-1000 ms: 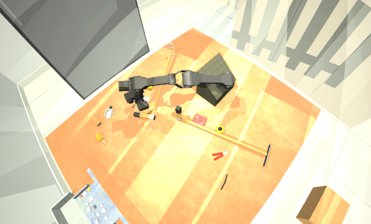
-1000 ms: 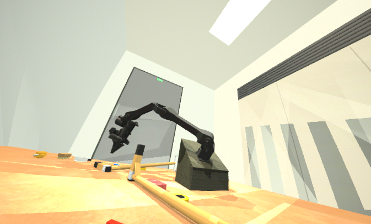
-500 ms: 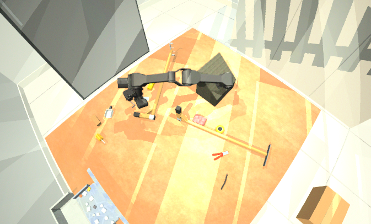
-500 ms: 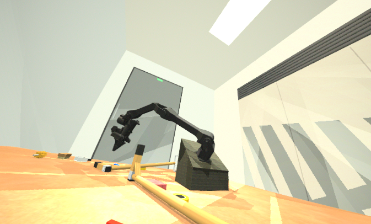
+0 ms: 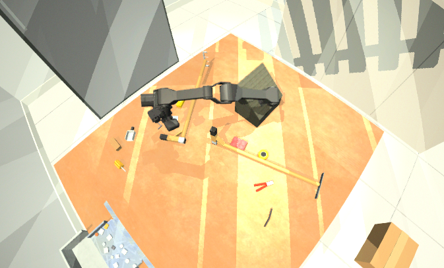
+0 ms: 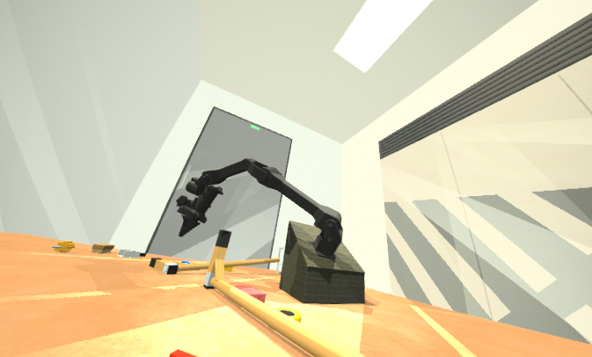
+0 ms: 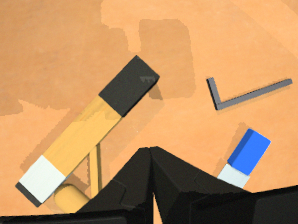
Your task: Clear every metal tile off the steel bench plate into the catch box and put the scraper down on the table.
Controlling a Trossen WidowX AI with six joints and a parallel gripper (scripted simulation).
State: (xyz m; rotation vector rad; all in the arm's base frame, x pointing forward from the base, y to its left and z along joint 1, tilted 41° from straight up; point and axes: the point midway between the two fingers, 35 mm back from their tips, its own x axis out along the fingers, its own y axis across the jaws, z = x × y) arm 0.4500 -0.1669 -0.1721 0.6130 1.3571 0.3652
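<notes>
Right now the yellow tape roll is 280 mm behind my gripper tip, 430 mm to the left of it and 100 mm below it. From my gripper tip the other things lie so: yellow screwdriver (320 mm ahead, 40 mm to the right, 90 mm below); then red block (230 mm behind, 300 mm to the left, 100 mm below); then long scraper (250 mm behind, 470 mm to the left, 50 mm below).
</notes>
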